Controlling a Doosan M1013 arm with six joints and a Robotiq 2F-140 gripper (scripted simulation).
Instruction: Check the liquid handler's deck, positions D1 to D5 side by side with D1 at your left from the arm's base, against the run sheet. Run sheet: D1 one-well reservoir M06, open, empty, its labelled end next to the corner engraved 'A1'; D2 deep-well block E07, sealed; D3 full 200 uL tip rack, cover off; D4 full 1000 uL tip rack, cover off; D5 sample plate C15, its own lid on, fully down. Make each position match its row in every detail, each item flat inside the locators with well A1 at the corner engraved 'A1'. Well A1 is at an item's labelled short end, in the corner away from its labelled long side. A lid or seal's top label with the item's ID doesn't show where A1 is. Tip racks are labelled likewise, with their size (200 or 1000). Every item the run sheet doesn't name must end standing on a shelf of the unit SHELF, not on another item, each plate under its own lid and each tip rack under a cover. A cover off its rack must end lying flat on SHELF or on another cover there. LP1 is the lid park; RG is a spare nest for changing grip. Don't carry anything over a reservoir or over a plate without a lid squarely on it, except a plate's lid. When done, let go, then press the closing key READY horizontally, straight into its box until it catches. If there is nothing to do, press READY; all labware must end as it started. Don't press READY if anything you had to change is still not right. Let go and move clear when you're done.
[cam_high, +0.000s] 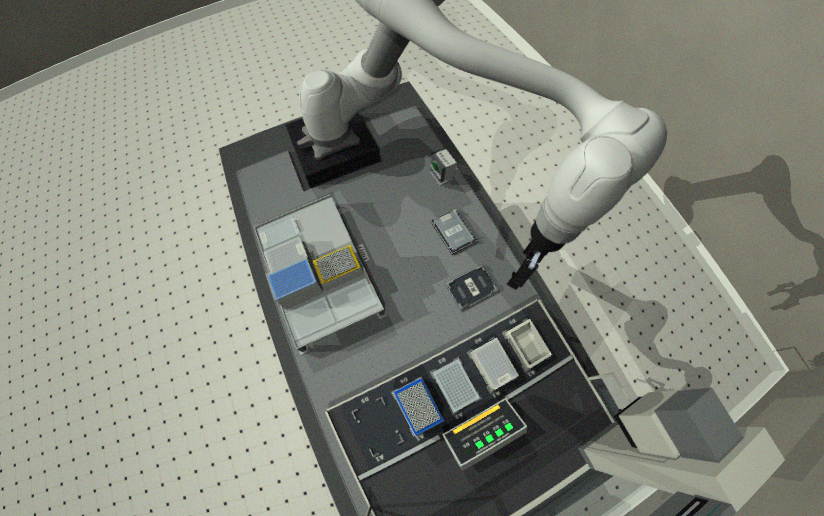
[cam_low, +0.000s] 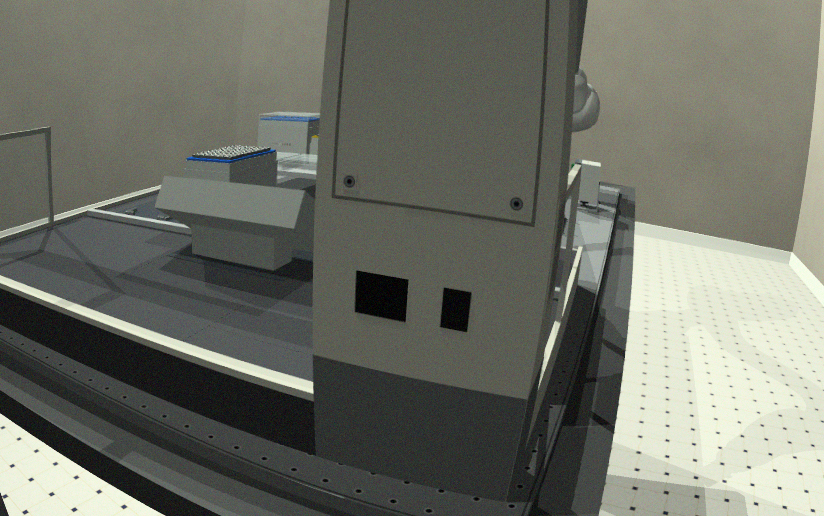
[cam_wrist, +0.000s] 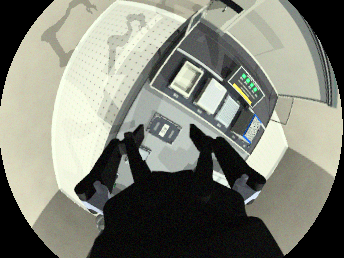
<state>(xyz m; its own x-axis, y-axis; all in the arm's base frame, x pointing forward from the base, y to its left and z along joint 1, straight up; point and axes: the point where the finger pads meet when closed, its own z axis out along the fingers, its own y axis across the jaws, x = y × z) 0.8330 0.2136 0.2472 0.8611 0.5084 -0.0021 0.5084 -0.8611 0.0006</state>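
Now: the white well plate 170 mm ahead of my hand, 250 mm to the right of it and 260 mm below it. The rest, counted from my hand: one-well reservoir: 170 mm ahead, 250 mm below; then sealed deep-well block: 170 mm ahead, 120 mm to the right, 240 mm below; then spare nest: 80 mm behind, 40 mm to the right, 310 mm below.
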